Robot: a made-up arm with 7 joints. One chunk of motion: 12 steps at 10 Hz.
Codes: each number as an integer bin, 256 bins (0 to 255) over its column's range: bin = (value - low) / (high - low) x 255, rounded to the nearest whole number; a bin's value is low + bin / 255 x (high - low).
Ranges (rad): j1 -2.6..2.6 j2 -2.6..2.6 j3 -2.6..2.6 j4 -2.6..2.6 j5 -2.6..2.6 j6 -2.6..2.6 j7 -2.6..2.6
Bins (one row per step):
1: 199 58 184 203 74 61 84
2: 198 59 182 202 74 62 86
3: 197 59 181 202 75 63 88
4: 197 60 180 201 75 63 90
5: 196 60 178 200 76 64 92
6: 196 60 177 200 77 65 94
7: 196 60 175 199 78 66 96
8: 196 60 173 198 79 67 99
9: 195 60 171 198 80 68 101
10: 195 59 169 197 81 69 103
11: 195 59 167 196 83 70 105
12: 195 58 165 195 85 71 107
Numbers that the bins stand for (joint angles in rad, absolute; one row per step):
1: 1.4580 -1.4173 1.1522 1.5396 -1.0910 -1.3561 -0.8871
2: 1.4376 -1.3969 1.1114 1.5192 -1.0910 -1.3357 -0.8463
3: 1.4173 -1.3969 1.0910 1.5192 -1.0706 -1.3153 -0.8055
4: 1.4173 -1.3765 1.0706 1.4988 -1.0706 -1.3153 -0.7647
5: 1.3969 -1.3765 1.0298 1.4784 -1.0502 -1.2949 -0.7239
6: 1.3969 -1.3765 1.0094 1.4784 -1.0298 -1.2745 -0.6831
7: 1.3969 -1.3765 0.9686 1.4580 -1.0094 -1.2541 -0.6424
8: 1.3969 -1.3765 0.9278 1.4376 -0.9890 -1.2337 -0.5812
9: 1.3765 -1.3765 0.8871 1.4376 -0.9686 -1.2133 -0.5404
10: 1.3765 -1.3969 0.8463 1.4173 -0.9482 -1.1929 -0.4996
11: 1.3765 -1.3969 0.8055 1.3969 -0.9075 -1.1725 -0.4588
12: 1.3765 -1.4173 0.7647 1.3765 -0.8667 -1.1522 -0.4180

